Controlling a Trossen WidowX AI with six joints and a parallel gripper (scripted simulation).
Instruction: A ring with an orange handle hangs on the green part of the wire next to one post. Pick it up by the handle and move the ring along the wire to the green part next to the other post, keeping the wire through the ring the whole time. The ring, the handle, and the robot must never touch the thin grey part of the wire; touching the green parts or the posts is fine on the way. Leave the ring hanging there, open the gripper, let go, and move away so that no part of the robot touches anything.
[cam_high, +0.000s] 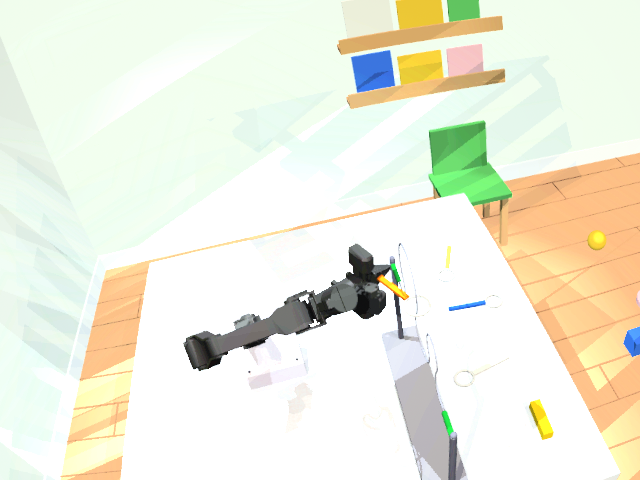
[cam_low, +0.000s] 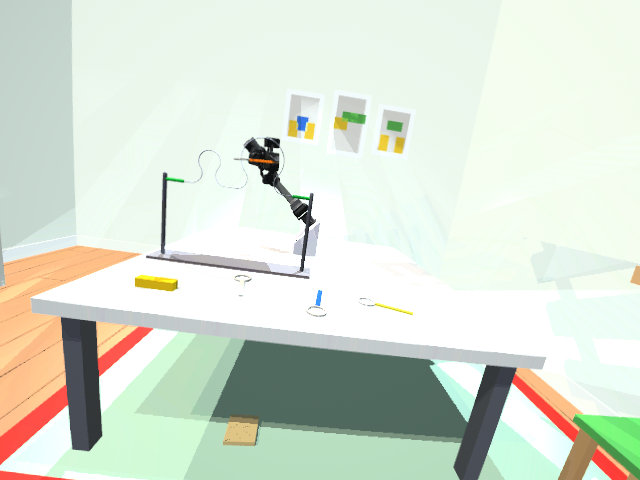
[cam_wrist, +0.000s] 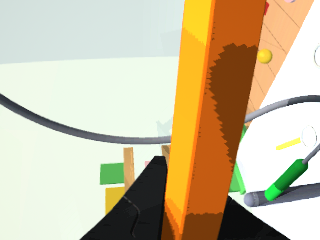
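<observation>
The orange-handled ring is 9 cm to the right of my gripper tip and 2 cm ahead of it. The rest, counted from my gripper tip: blue-handled ring (42 cm below, 28 cm ahead, 24 cm to the left); then yellow block (41 cm below, 35 cm ahead, 23 cm to the right); then white-handled ring (42 cm below, 21 cm ahead, 2 cm to the right).
</observation>
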